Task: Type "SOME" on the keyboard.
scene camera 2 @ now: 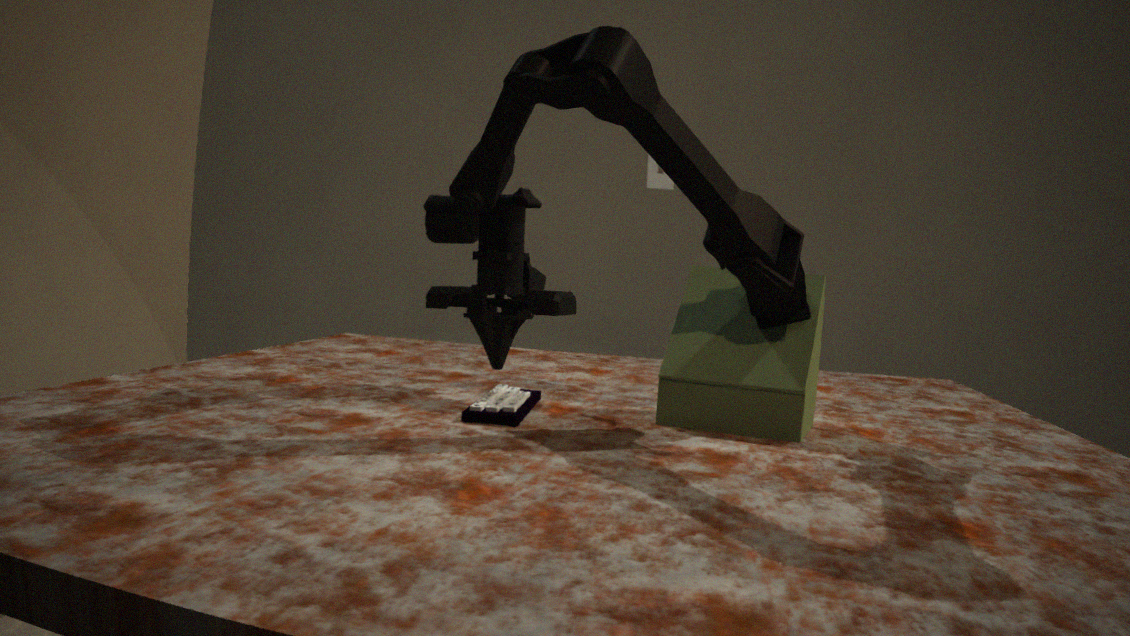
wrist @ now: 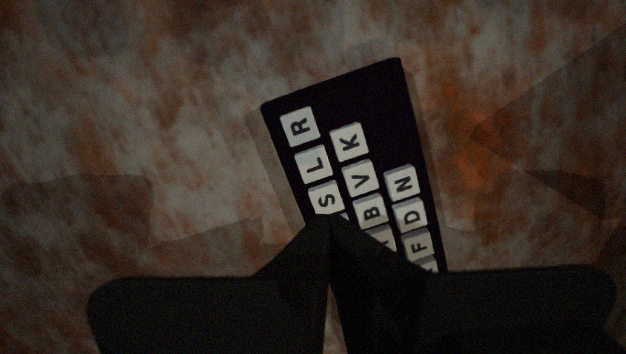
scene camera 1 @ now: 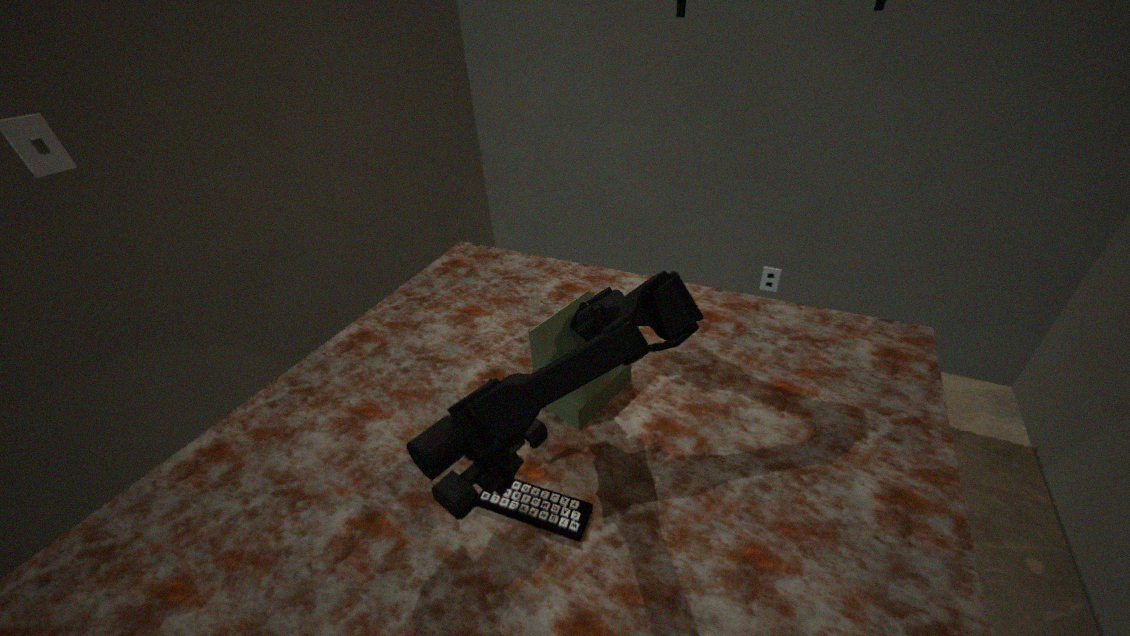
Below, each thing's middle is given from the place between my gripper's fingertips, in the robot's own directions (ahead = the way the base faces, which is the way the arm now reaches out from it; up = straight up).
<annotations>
Right now my hand is 2 cm past the black keyboard [scene camera 1: 567, 516], 4 cm to the right of it and 3 cm above it.
</annotations>
